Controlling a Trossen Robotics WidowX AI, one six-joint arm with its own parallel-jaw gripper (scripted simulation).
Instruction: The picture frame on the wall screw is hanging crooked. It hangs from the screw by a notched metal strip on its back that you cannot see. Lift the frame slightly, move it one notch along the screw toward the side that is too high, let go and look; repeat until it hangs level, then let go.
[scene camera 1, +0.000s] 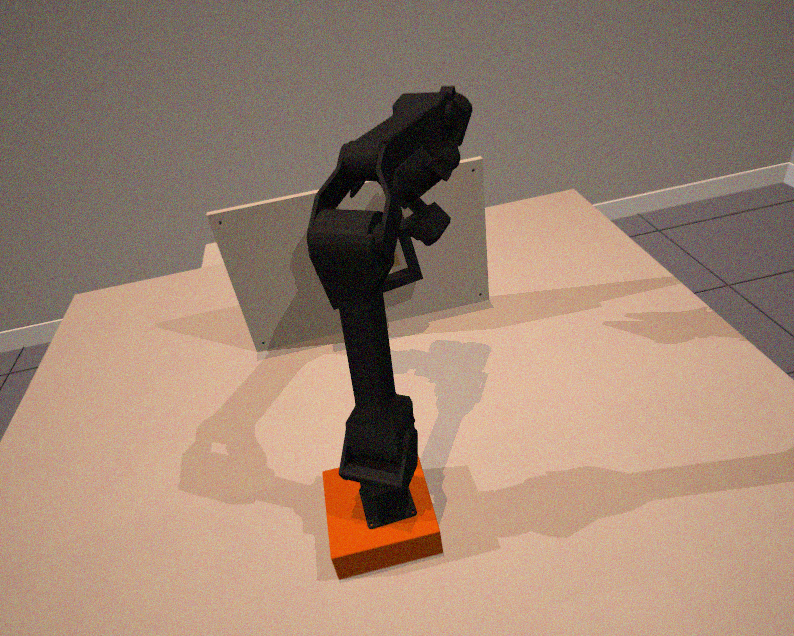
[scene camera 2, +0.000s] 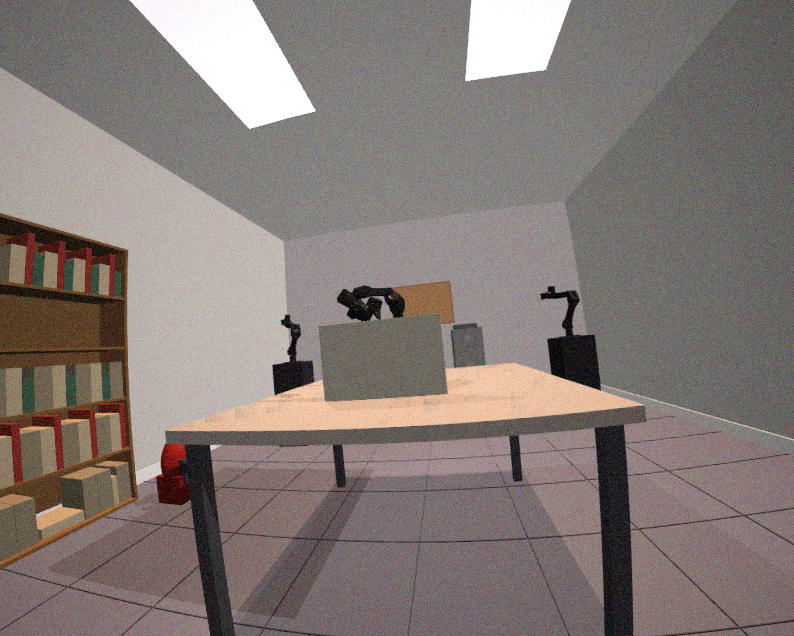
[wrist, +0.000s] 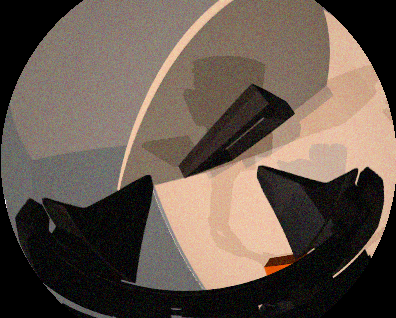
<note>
My gripper (scene camera 1: 371, 214) is open, holding nothing. Further things: a picture frame (scene camera 1: 405, 270) and a wall board (scene camera 1: 264, 247).
The picture frame is seen too in the wrist view (wrist: 256, 112). My gripper is seen too in the wrist view (wrist: 206, 176). The wall board is seen too in scene camera 2 (scene camera 2: 397, 357) and in the wrist view (wrist: 220, 55). Scene camera 2 does not show the picture frame, which is hidden by the wall board.
</note>
